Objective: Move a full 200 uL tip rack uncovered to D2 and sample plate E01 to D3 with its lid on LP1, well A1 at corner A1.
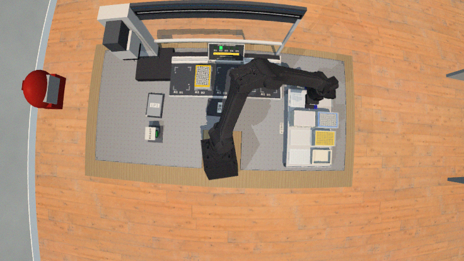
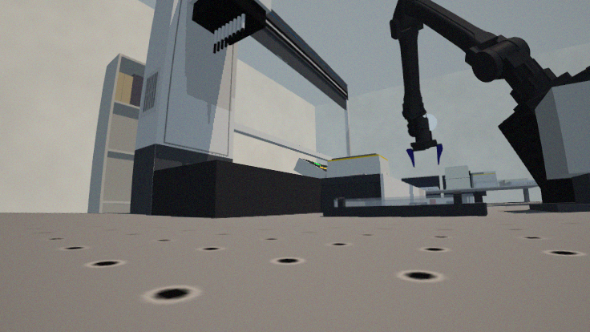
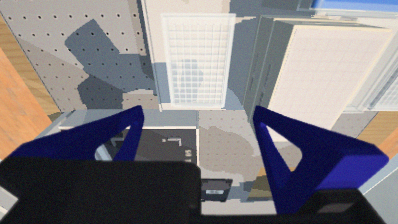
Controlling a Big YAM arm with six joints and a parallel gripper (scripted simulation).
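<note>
Now: hand 11 cm above the sample plate. From my hand the other things lie so: shelf: 17 cm behind, 6 cm to the right, 12 cm below; white sealed block: 11 cm behind, 1 cm to the left, 5 cm below; clear tip rack cover: 21 cm behind, 1 cm to the left, 10 cm below.
</note>
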